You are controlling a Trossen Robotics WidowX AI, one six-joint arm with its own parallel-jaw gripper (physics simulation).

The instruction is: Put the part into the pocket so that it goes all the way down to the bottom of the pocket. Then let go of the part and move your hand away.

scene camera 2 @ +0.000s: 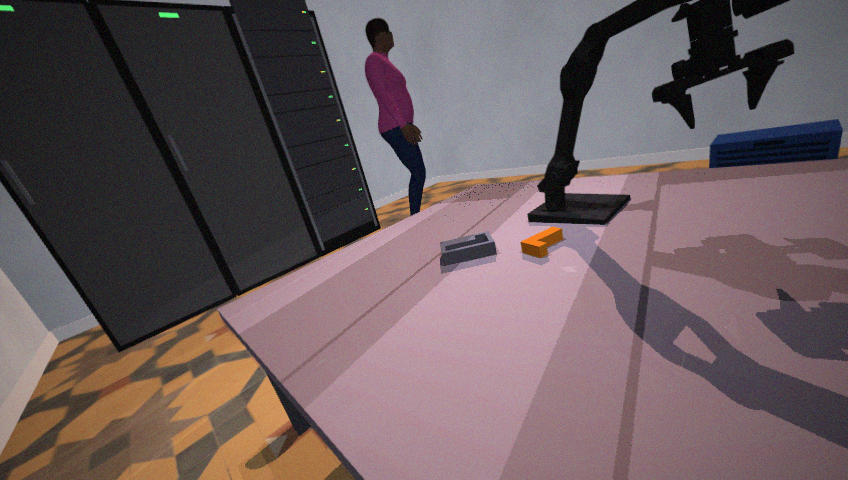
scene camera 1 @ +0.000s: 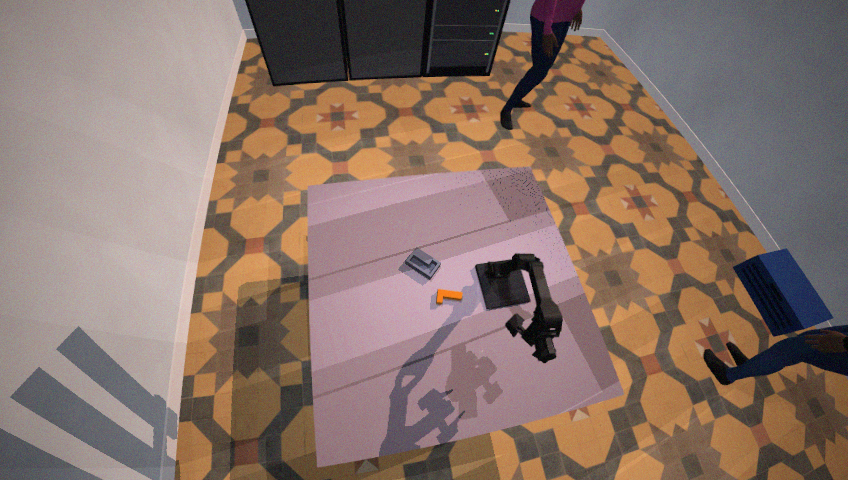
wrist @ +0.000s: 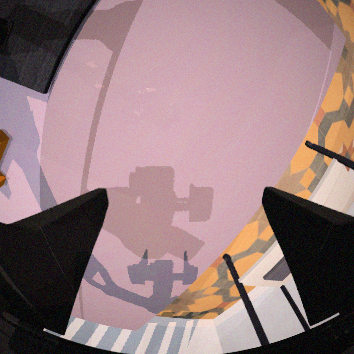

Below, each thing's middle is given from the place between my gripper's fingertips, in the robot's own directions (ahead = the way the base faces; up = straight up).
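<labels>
You'd find the orange block [scene camera 2: 536,245] 13 cm ahead of my hand and 33 cm to the right of it, and it's 20 cm below it. There's a grey pocket block [scene camera 2: 479,245] as well, and from my hand that's a good way ahead, far to the right and a good way below.
</labels>
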